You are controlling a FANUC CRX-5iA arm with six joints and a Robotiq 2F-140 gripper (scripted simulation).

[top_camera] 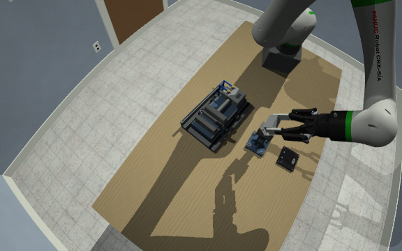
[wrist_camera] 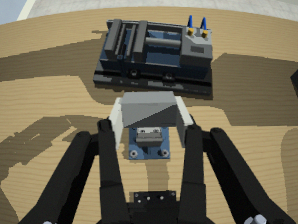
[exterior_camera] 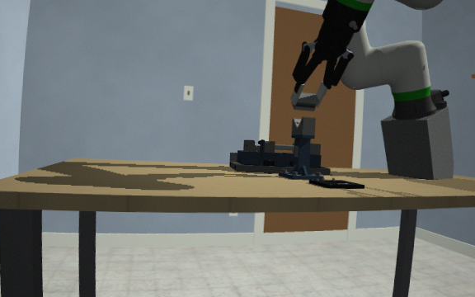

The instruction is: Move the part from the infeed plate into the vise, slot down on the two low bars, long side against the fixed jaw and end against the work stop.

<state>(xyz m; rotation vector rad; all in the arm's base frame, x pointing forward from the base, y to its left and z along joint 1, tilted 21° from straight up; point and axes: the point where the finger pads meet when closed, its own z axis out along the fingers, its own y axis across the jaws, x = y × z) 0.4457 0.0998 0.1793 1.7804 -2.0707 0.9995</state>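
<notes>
The V-block post is 2 cm to the right of my hand and 17 cm below it. Round my hand: part 1 cm to the right, 2 cm below; then work stop rod 6 cm ahead, 20 cm to the right, 13 cm below; then infeed plate 1 cm behind, 14 cm to the left, 22 cm below.
</notes>
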